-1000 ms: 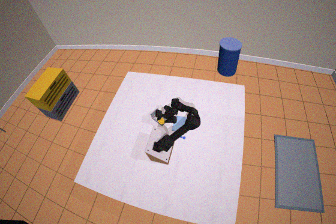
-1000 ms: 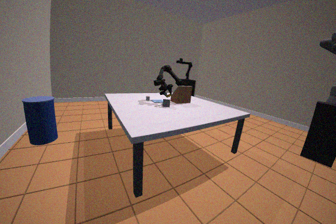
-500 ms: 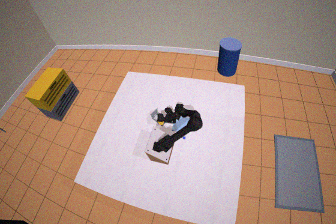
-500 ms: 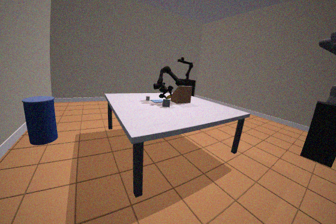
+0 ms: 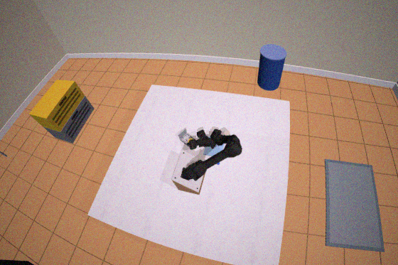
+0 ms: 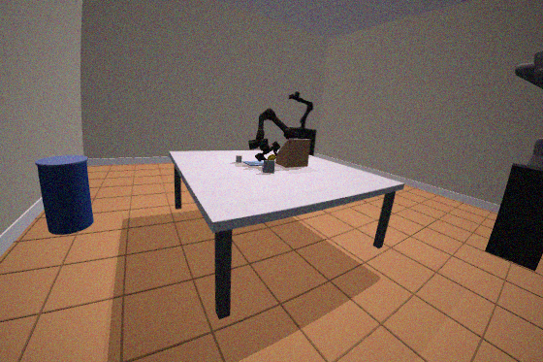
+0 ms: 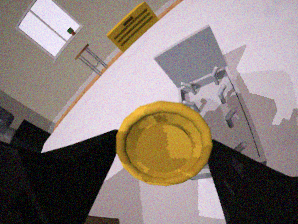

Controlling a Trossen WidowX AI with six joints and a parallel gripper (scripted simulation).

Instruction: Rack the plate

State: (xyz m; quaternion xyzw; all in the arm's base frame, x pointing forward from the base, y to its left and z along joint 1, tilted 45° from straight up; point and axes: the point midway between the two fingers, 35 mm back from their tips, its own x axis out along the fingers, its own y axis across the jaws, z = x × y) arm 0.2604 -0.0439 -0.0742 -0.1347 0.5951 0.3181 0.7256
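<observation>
My gripper tip is 50 mm short of the grey dish rack, 30 mm to the right of it and 50 mm above it. From my gripper tip the other things lie so: blue spoon: 90 mm behind, 190 mm to the right, 70 mm below; then yellow plate: 10 mm to the right; then light blue mat: 30 mm ahead, 170 mm to the right, 70 mm below.
</observation>
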